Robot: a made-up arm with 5 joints.
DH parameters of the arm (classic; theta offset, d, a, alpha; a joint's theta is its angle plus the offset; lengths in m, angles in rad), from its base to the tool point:
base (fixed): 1.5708 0.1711 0 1.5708
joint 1: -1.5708 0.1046 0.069 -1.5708
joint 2: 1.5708 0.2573 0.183 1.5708
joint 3: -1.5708 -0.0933 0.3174 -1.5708
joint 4: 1.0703 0 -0.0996 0
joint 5: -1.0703 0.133 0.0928 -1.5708
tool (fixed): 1.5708 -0.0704 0 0
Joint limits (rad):
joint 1: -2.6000..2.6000
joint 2: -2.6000..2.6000
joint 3: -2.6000..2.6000
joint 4: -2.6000..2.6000
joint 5: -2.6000..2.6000
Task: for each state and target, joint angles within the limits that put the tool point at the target. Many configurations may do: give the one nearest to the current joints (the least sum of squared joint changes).
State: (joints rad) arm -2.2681 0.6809 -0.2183 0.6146 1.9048
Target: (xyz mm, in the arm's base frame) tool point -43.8 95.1 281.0
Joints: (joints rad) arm -1.6753 0.2833 -0.3557 0.4918 1.4163
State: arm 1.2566 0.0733 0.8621 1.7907 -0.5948
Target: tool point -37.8 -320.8 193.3
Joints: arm 0.7691 0.5000 -0.0927 2.0848 -0.2622
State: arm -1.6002 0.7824 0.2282 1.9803 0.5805
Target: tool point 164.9 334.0 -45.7
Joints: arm -2.1987 1.2679 0.3536 2.1822 0.6917
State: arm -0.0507 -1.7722 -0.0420 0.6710 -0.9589
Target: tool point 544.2 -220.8 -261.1
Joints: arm -0.4911 -2.3036 0.7617 1.0261 -0.8735
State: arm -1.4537 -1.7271 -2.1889 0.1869 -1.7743
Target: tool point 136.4 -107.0 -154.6
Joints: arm -1.8003 -1.9835 -2.6000 0.1837 -2.2947
